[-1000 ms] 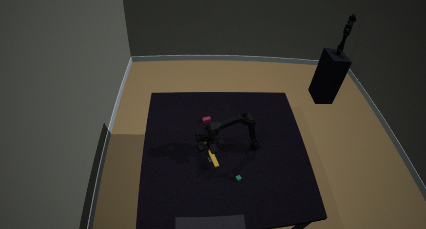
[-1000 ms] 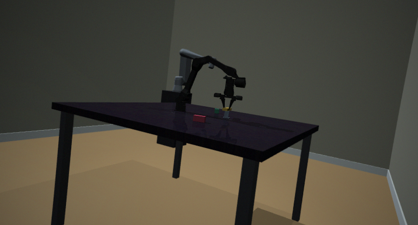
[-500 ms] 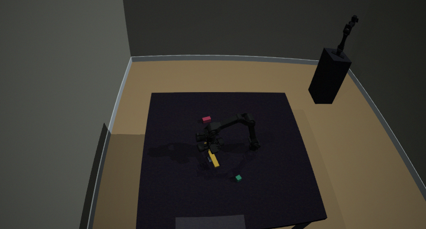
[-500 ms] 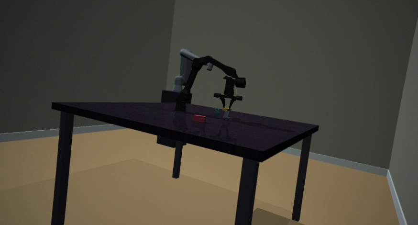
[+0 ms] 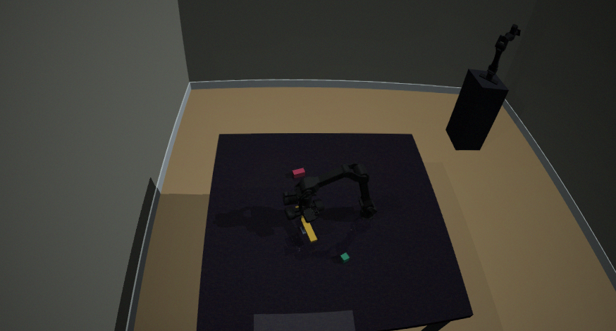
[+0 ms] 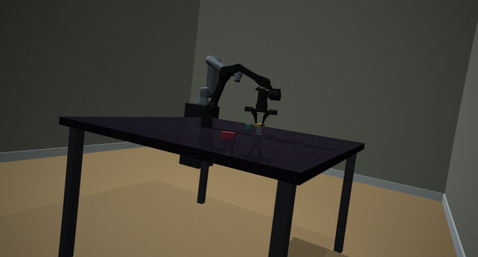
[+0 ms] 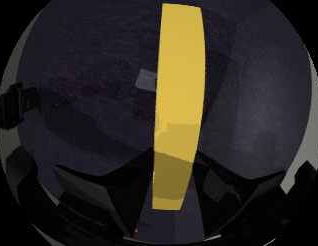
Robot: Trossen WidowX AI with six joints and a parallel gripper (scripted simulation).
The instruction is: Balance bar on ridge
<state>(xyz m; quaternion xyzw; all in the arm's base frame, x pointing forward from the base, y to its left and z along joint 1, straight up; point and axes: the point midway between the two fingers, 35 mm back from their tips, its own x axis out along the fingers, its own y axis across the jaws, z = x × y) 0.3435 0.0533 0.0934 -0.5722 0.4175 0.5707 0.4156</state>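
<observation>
Now: gripper tip 3 cm to the right of the yellow bar and 1 cm past it. Round my gripper tip: green cube: 21 cm to the left, 19 cm behind, 4 cm below; then red block: 34 cm to the right, 4 cm below, 1 cm ahead.
</observation>
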